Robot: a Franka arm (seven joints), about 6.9 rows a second.
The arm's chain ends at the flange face. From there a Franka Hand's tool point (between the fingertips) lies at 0.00 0.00 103.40 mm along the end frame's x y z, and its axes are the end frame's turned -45 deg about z.
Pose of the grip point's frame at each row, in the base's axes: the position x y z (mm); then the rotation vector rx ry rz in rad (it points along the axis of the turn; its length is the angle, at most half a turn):
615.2 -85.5 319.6 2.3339 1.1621 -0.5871
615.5 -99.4 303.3 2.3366 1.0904 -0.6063
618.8 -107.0 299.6 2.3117 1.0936 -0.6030
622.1 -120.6 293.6 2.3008 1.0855 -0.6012
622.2 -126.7 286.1 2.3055 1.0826 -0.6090
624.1 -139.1 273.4 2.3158 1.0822 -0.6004
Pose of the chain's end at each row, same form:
632.4 -26.0 402.4 2.5171 0.1747 -0.2884
634.6 -37.9 384.2 2.4908 0.1095 -0.2951
636.7 -43.8 379.4 2.4713 0.1216 -0.2833
639.5 -56.4 372.7 2.4595 0.1185 -0.2761
640.4 -62.7 365.3 2.4611 0.1141 -0.2849
642.1 -75.9 353.2 2.4713 0.1099 -0.2803

